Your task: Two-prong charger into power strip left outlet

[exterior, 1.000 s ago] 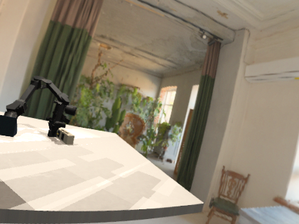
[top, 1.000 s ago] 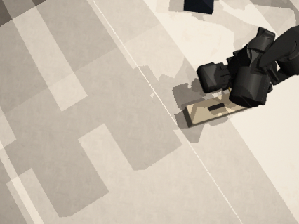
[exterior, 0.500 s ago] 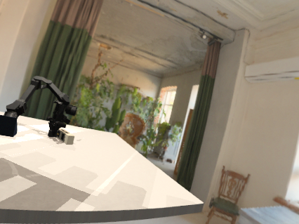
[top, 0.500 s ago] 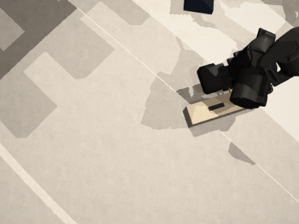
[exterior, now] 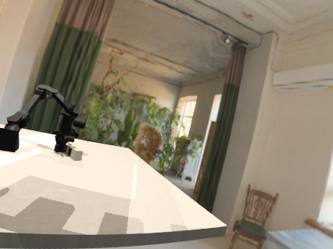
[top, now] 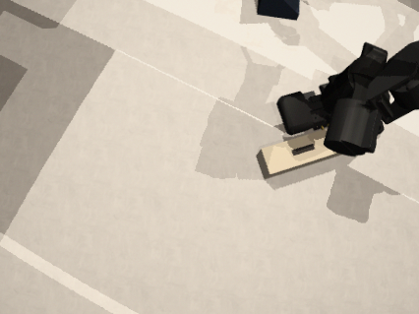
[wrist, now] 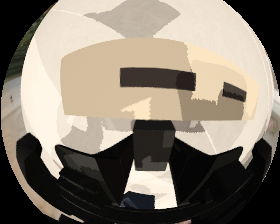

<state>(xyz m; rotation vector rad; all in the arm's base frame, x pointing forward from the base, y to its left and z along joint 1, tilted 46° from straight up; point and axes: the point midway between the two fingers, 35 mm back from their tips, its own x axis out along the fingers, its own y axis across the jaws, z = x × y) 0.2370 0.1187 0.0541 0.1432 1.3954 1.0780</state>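
Right now the black two-prong charger is 10 mm ahead of my gripper tip, 10 mm to the left of it and 10 mm above it.
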